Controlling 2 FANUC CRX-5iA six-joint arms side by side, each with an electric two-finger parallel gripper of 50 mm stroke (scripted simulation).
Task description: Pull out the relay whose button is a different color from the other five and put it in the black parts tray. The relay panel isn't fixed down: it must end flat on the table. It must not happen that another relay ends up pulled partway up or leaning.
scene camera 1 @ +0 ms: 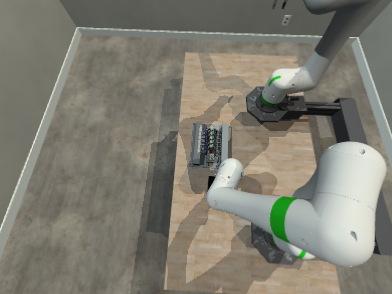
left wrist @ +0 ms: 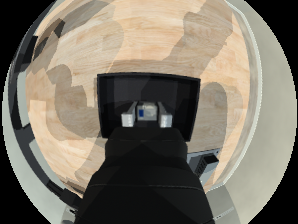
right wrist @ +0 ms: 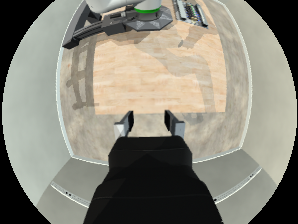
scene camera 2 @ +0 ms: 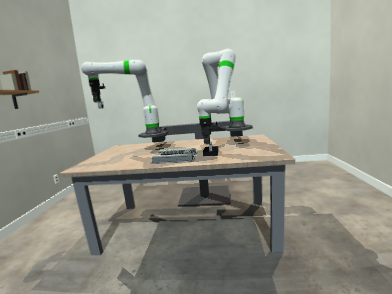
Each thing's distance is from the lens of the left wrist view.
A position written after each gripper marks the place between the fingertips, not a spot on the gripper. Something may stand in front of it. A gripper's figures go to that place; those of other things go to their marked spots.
left gripper (left wrist: 147, 108): 17 cm
relay panel (left wrist: 203, 163): 29 cm
black parts tray (left wrist: 116, 94): 19 cm
The marked spots on the relay panel and the black parts tray are 26 cm apart.
